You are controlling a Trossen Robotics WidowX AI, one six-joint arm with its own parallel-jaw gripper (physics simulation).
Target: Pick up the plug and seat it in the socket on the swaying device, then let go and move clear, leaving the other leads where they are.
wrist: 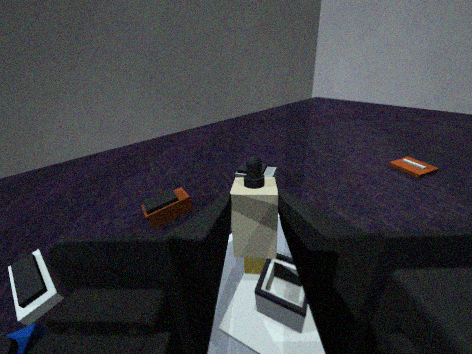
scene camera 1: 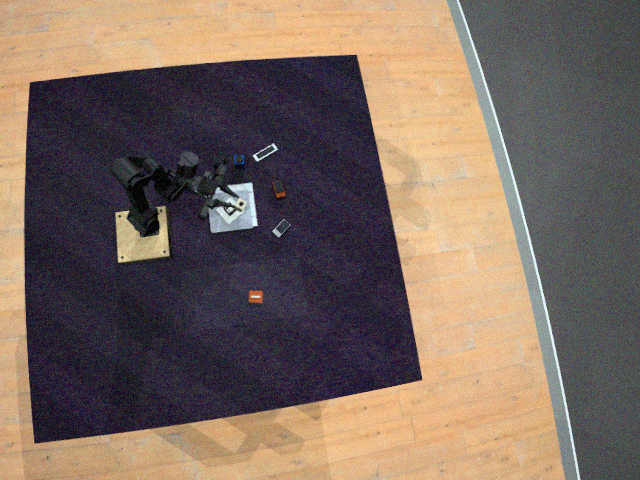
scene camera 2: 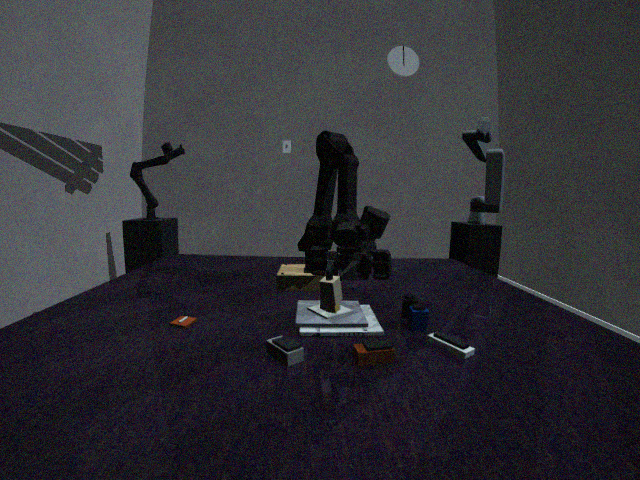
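My gripper (scene camera 1: 239, 202) (wrist: 254, 198) is shut on the plug, a cream block (scene camera 1: 240, 204) (scene camera 2: 330, 295) (wrist: 254, 220) with a black knob on top and a gold tip below. The plug is upright. In the wrist view its tip appears beside the socket (wrist: 281, 309), a grey box with a black rim and a hollow top, and left of it. The socket also shows in scene camera 1 (scene camera 1: 229, 210); in scene camera 2 the plug hides it. The socket sits on a white plate on the swaying device, a grey slab (scene camera 1: 248, 192) (scene camera 2: 305, 313) over a white base. Whether tip and plate touch is unclear.
Around the device lie a blue block (scene camera 1: 238, 159) (scene camera 2: 419, 319), a white bar (scene camera 1: 265, 152) (scene camera 2: 450, 345) (wrist: 52, 300), an orange block (scene camera 1: 279, 189) (scene camera 2: 374, 355) (wrist: 172, 212) and a grey block (scene camera 1: 281, 227) (scene camera 2: 286, 351). A flat orange piece (scene camera 1: 255, 296) (scene camera 2: 183, 321) (wrist: 414, 166) lies farther off.
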